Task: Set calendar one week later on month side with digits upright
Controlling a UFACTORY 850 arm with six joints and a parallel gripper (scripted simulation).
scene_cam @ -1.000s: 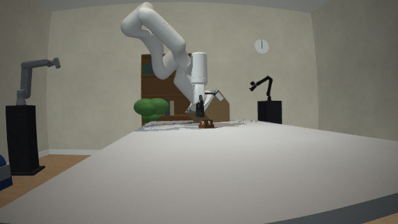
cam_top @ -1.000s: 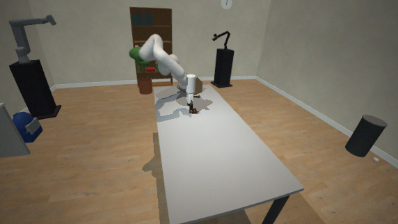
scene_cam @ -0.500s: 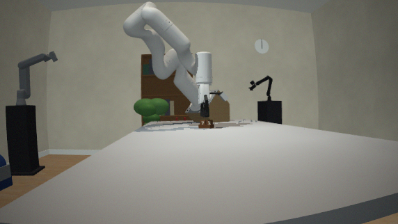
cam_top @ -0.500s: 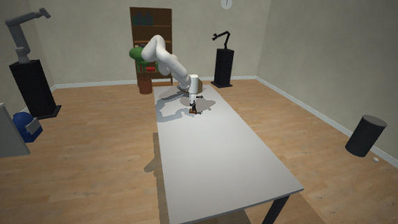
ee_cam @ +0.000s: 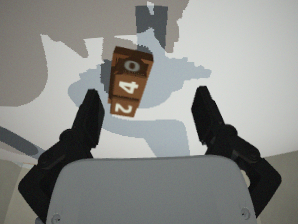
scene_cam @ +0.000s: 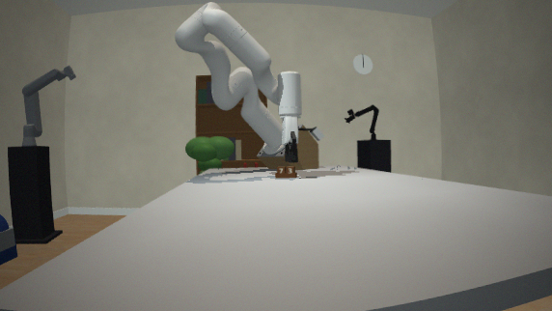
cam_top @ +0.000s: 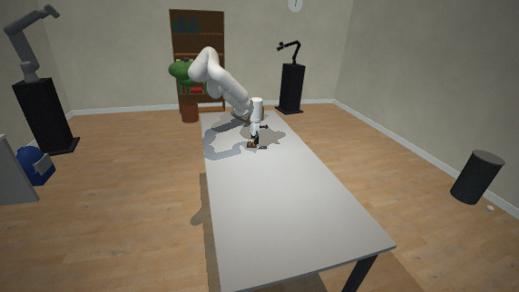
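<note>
Now: hand 3 cm past the brown cube, 3 cm to the left of it and 4 cm above it. Also, from my hand: tray (3 cm behind, 1 cm to the right, 6 cm below).
</note>
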